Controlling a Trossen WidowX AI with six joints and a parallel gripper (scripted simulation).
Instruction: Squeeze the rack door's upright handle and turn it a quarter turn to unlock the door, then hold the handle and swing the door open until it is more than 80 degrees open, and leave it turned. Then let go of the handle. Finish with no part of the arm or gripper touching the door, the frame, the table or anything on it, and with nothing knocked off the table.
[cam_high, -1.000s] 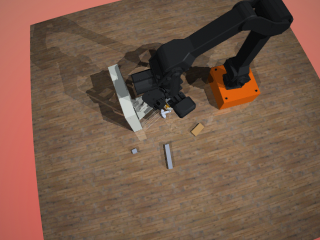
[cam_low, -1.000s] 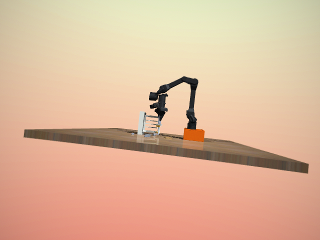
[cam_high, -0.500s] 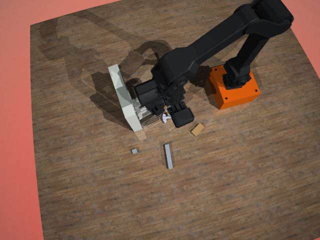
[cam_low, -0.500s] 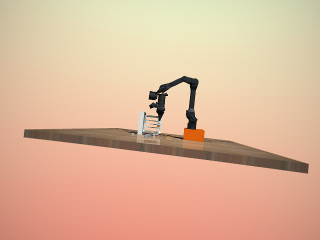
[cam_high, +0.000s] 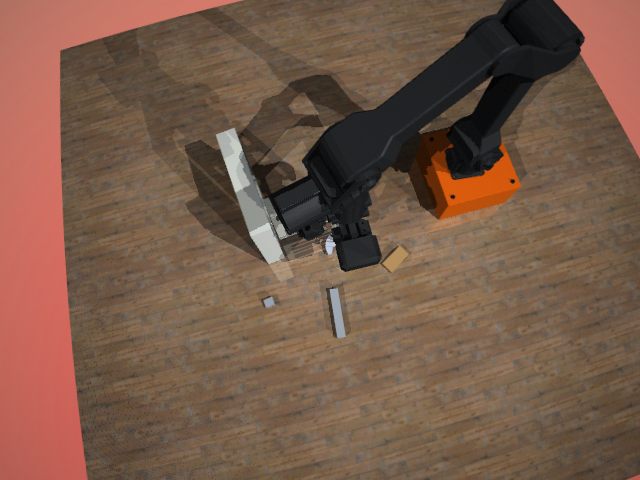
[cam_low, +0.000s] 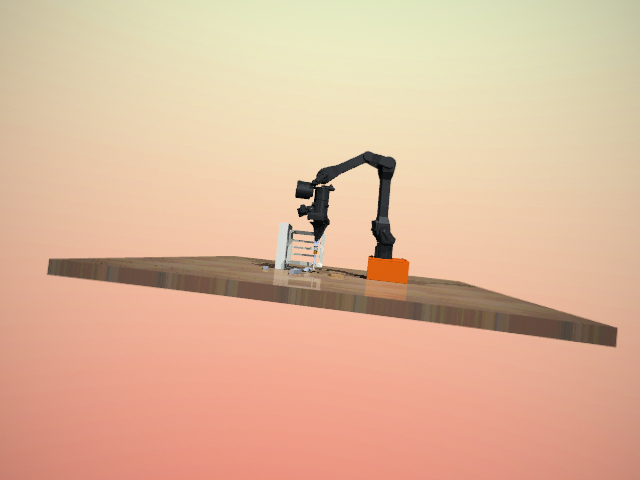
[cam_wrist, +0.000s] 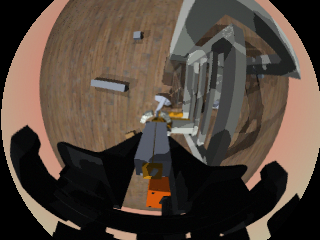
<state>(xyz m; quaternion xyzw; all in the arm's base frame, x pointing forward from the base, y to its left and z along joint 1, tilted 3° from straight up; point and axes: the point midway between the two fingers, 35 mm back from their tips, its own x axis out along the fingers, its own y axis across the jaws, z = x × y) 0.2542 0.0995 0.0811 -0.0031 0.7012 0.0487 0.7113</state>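
My gripper tip is now 10 mm short of the grey handle and 20 mm above it. From my gripper tip the other things lie so: tan block 100 mm behind, 40 mm to the left, 120 mm below; long grey bar 40 mm ahead, 130 mm to the left, 120 mm below.
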